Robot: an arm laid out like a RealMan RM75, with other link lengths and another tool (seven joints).
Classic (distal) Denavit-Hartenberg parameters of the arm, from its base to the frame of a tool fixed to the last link. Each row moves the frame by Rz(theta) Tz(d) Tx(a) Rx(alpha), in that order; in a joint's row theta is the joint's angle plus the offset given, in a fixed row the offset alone. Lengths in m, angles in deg.
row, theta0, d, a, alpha
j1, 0, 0.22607, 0, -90
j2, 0, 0, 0, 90
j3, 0, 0.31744, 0, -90
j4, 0, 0, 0, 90
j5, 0, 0.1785, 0, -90
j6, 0, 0, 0, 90
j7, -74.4, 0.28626, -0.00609, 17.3
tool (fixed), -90, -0.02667, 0, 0
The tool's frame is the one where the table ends.
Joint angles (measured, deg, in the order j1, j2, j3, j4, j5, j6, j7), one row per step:
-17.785 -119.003 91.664 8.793 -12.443 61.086 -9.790
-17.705 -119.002 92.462 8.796 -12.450 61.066 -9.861
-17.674 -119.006 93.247 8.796 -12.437 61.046 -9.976
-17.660 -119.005 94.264 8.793 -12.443 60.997 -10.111
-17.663 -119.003 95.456 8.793 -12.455 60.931 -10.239
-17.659 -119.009 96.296 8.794 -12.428 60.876 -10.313
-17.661 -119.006 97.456 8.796 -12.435 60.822 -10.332
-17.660 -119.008 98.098 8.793 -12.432 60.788 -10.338
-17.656 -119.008 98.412 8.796 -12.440 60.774 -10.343
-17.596 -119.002 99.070 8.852 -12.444 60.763 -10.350
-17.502 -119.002 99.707 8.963 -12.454 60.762 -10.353
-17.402 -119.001 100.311 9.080 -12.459 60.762 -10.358
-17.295 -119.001 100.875 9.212 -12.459 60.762 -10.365
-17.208 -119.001 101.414 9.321 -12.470 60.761 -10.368
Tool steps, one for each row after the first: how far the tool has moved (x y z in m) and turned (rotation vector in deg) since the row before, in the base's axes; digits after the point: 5 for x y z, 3 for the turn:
0.00123 -0.00069 -0.00331 -0.663 0.139 -0.287
0.00159 -0.00040 -0.00338 -0.668 0.095 -0.334
0.00206 -0.00040 -0.00431 -0.861 0.135 -0.424
0.00249 -0.00043 -0.00505 -1.011 0.188 -0.510
0.00177 -0.00043 -0.00377 -0.747 0.157 -0.364
0.00241 -0.00060 -0.00491 -0.987 0.292 -0.515
0.00130 -0.00042 -0.00279 -0.556 0.167 -0.279
0.00062 -0.00022 -0.00131 -0.261 0.076 -0.134
0.00126 -0.00069 -0.00261 -0.526 0.156 -0.295
0.00133 -0.00079 -0.00245 -0.479 0.128 -0.304
0.00125 -0.00082 -0.00232 -0.453 0.116 -0.290
0.00121 -0.00082 -0.00216 -0.418 0.098 -0.279
0.00114 -0.00074 -0.00206 -0.399 0.097 -0.261

